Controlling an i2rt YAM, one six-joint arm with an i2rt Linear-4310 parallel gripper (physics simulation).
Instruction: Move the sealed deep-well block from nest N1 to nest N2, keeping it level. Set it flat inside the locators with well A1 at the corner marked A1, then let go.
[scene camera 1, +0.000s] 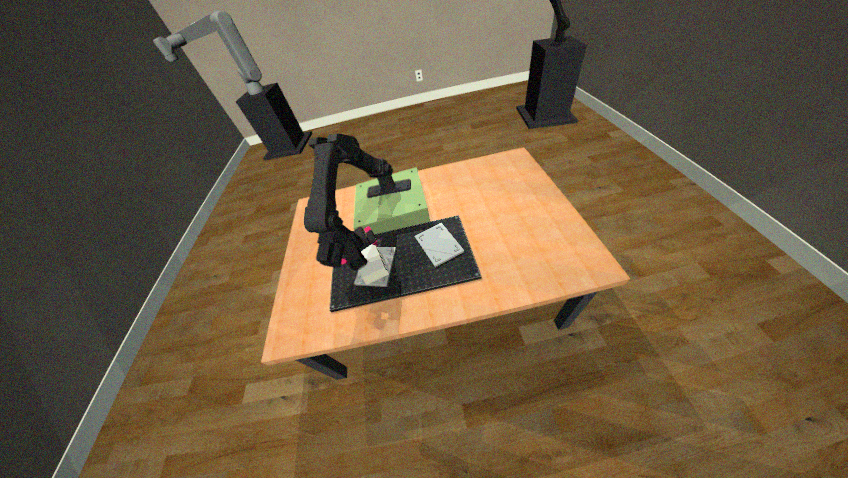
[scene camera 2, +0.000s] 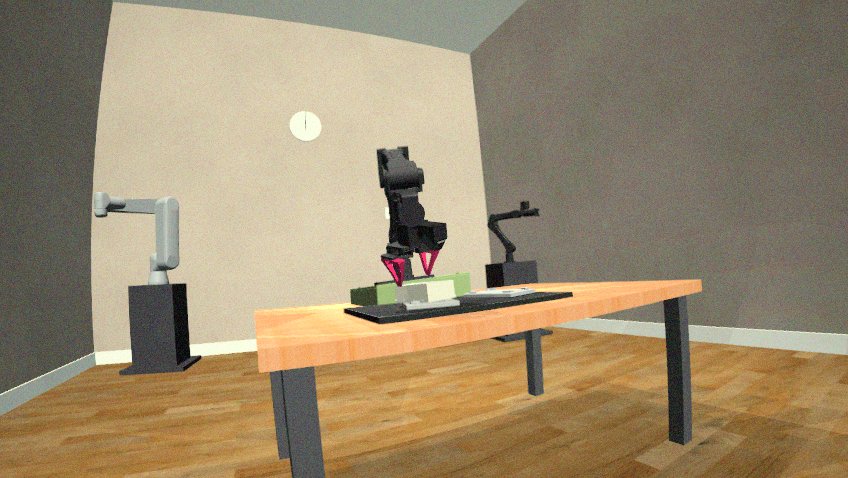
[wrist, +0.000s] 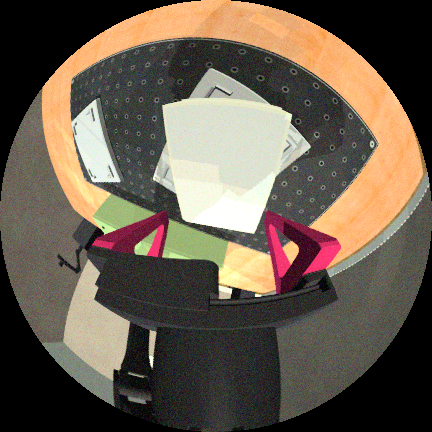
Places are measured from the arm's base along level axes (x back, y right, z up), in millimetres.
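Where they show: gripper, between the fingertips: (scene camera 1: 365, 251) (scene camera 2: 414, 280) (wrist: 216, 215); arm's base, origin of its link: (scene camera 1: 389, 189).
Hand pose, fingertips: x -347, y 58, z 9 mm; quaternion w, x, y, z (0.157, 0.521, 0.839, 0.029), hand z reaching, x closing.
Note:
Each offset is from my fingertips to the centre of the thing. Level surfaces: height alone.
The pale sealed block {dx -31, dy -14, dz -28 mm} (scene camera 1: 374, 265) (scene camera 2: 440, 289) (wrist: 225, 150) is over the left light-grey nest {dx -24, dy -24, dz -54 mm} (scene camera 1: 390, 257) (scene camera 2: 436, 304) (wrist: 210, 80) in scene camera 1, turned relative to it. The block hides most of that nest, so its seating is hidden. The other nest {dx +47, dy -258, dz -54 mm} (scene camera 1: 439, 244) (scene camera 2: 501, 292) (wrist: 97, 150) is empty, with dark corner marks. My gripper (scene camera 1: 362, 251) (scene camera 2: 414, 279) (wrist: 216, 215) is open, its pink fingers wide apart near the block's arm-side end, around the height of its top and holding nothing. The nest labels and well A1 are not readable.
Both nests are on the black perforated board {dx +1, dy -111, dz -69 mm} (scene camera 1: 409, 279) (scene camera 2: 380, 314) on the wooden table {dz -76 mm} (scene camera 1: 504, 207). The green arm base (scene camera 1: 391, 222) (scene camera 2: 463, 285) (wrist: 200, 240) stands behind the board. A grey arm (scene camera 1: 237, 50) (scene camera 2: 167, 234) and another black arm (scene camera 2: 501, 234) stand on pedestals away from the table.

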